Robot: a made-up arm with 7 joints.
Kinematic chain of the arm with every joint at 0, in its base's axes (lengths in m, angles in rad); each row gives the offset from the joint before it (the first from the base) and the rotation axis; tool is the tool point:
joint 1: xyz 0 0 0.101 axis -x
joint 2: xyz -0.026 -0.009 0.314 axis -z
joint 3: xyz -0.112 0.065 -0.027 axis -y
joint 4: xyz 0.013 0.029 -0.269 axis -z
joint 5: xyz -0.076 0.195 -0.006 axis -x
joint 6: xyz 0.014 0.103 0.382 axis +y
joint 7: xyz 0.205 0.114 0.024 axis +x
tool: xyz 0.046 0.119 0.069
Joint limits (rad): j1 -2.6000..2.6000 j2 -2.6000..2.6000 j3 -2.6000..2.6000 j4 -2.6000..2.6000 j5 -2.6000..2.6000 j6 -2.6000..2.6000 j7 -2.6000..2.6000
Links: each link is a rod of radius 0.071 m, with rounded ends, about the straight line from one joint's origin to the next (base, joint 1, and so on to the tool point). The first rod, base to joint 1, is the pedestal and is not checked.
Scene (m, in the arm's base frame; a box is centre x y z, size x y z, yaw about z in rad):
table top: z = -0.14
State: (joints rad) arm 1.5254 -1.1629 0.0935 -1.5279 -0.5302 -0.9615 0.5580
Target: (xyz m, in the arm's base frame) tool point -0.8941 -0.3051 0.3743
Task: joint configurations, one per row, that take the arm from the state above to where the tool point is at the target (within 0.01 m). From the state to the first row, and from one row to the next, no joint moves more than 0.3 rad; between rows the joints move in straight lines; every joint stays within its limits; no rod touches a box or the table.
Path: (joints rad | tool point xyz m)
1: 1.3869 -1.1095 0.1466 -1.4530 -0.2604 -0.9643 0.5125 | -0.3158 0.6043 0.6020
2: 1.2485 -1.0562 0.1998 -1.3782 0.0093 -0.9670 0.4671 | -0.4846 0.3847 0.7621
3: 1.1100 -1.0028 0.2529 -1.3033 0.2791 -0.9698 0.4216 | -0.6569 0.1137 0.7758
4: 0.9716 -0.9494 0.3061 -1.2285 0.5489 -0.9726 0.3762 | -0.8027 -0.1374 0.6361
5: 0.8331 -0.8961 0.3592 -1.1536 0.8186 -0.9753 0.3307 | -0.8941 -0.3051 0.3743

